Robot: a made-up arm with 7 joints.
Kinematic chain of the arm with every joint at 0, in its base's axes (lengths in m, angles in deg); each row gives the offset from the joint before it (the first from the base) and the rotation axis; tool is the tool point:
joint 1: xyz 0 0 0.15 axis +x
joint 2: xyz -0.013 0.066 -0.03 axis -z
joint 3: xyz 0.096 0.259 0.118 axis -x
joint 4: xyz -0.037 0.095 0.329 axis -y
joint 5: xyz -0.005 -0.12 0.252 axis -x
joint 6: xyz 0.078 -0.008 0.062 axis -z
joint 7: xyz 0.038 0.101 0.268 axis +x
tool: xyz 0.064 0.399 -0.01
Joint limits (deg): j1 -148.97..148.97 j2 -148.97..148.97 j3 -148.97..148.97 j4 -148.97..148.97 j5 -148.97..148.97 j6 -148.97..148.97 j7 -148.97..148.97
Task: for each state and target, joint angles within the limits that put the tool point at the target. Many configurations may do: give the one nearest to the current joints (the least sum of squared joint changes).
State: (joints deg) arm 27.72 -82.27 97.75 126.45 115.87 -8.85 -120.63
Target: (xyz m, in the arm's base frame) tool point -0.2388 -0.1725 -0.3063
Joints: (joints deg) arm 46.46 -112.86 114.59 125.81 116.92 -5.66 -147.03
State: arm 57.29 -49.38 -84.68 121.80 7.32 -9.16 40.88
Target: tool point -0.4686 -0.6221 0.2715
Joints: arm 57.04 -48.04 -100.83 122.72 8.55 -13.37 23.88
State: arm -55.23 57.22 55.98 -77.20 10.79 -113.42 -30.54
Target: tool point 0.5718 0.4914 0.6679
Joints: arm -49.81 66.49 34.90 -87.75 7.04 -127.07 -43.58
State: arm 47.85 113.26 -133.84 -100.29 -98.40 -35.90 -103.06
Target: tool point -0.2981 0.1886 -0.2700
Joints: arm 72.44 124.02 -143.82 -71.67 -103.63 -46.21 -74.19
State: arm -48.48 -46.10 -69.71 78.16 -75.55 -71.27 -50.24
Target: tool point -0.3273 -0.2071 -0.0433
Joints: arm -50.48 -48.70 -61.39 99.23 -99.31 -80.88 -2.44
